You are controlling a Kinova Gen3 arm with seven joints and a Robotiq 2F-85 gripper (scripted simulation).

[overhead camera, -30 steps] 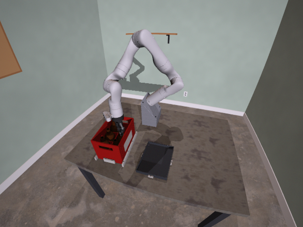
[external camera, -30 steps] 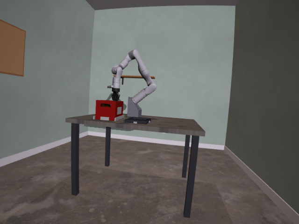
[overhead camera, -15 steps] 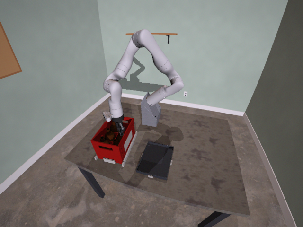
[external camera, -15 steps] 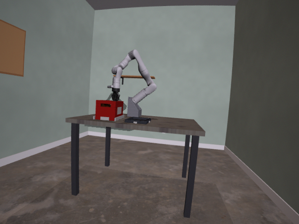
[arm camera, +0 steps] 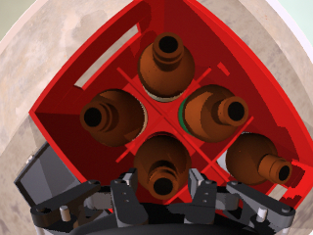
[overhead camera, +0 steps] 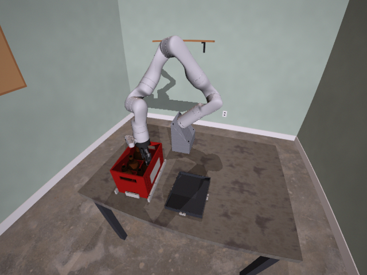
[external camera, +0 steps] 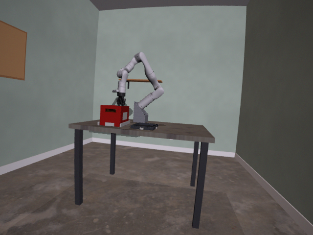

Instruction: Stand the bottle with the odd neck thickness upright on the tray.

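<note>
Now: hand 70 mm above the crate and 50 mm to the left of it. Also, from my hand: dark tray 250 mm to the left, 140 mm below, 30 mm ahead.
</note>
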